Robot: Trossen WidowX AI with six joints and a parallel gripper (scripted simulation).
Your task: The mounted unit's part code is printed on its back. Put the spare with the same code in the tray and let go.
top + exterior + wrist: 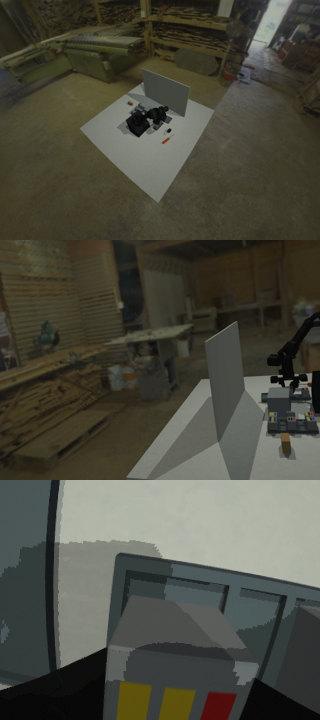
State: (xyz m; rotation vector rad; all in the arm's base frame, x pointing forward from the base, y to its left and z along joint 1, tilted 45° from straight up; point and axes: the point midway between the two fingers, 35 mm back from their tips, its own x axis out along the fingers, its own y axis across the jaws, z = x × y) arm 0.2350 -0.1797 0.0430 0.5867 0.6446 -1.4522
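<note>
Now: the dark holder 40 mm behind my gripper tip and 20 mm below it. The rest, counted from my gripper tip: grey spare: 20 mm above; then dark grey tray: 110 mm ahead, 20 mm to the right, 30 mm below; then mounted unit: 50 mm ahead, 180 mm to the left, 20 mm above.
</note>
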